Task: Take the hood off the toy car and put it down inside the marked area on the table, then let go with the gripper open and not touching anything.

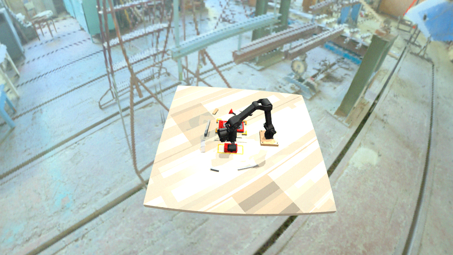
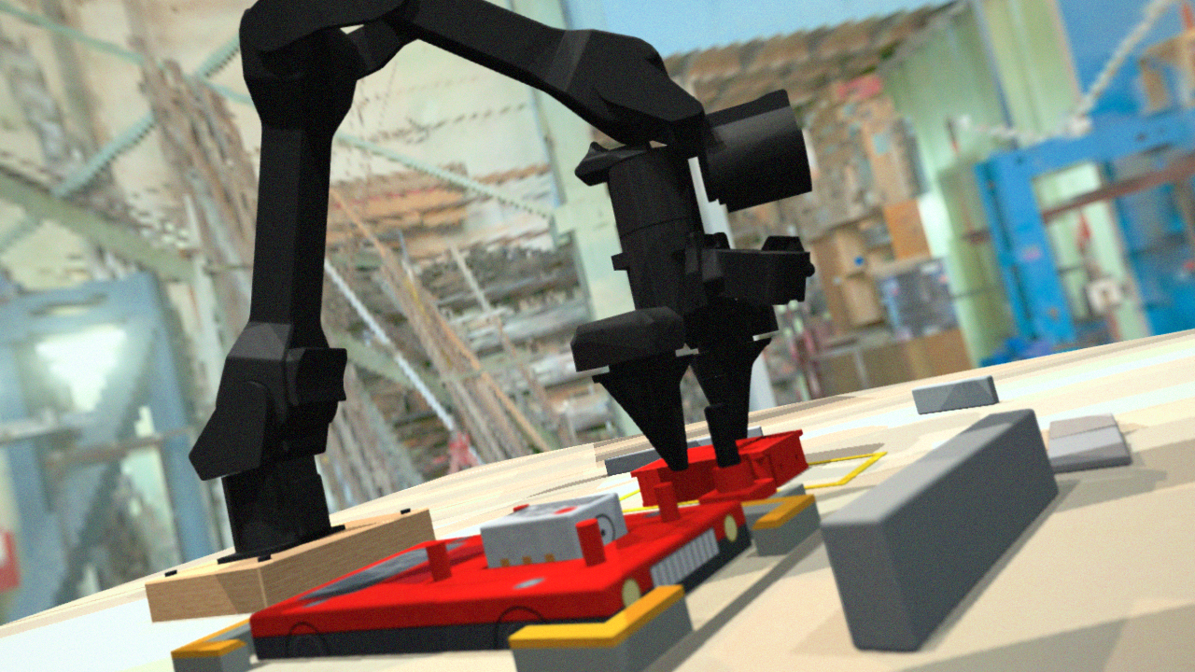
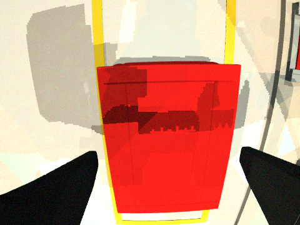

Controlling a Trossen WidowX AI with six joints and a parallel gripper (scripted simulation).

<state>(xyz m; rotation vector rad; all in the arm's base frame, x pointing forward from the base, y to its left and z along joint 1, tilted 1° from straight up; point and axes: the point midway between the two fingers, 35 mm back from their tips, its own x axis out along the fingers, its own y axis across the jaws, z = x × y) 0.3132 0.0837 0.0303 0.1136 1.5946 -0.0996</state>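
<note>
Right now the hood is 1 cm below my gripper tip. The rest, counted from my gripper tip: grey engine block: 22 cm to the right, 1 cm ahead; then long grey block: 21 cm to the right, 16 cm ahead.
</note>
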